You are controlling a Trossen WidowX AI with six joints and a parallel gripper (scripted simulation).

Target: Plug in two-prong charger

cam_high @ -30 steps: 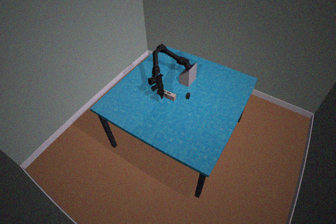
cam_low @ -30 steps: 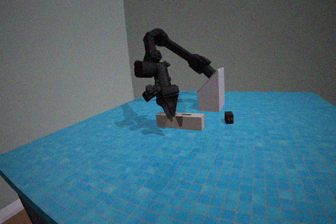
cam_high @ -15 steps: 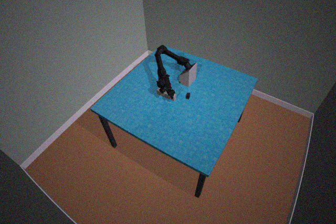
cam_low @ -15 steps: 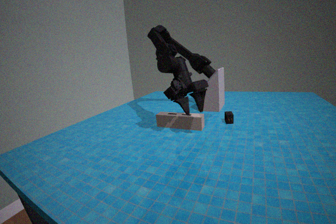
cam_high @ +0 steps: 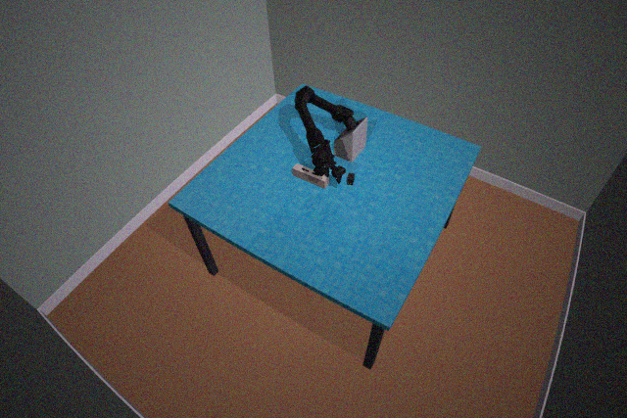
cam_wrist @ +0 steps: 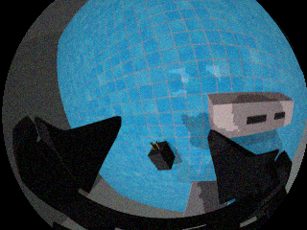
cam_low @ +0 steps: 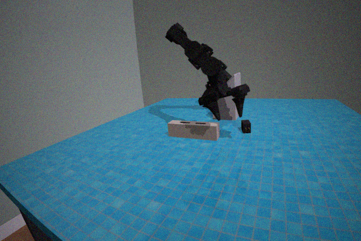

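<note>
My gripper tip is now 90 mm past the black two-prong charger, 60 mm to the right of it and 60 mm above it.
</note>
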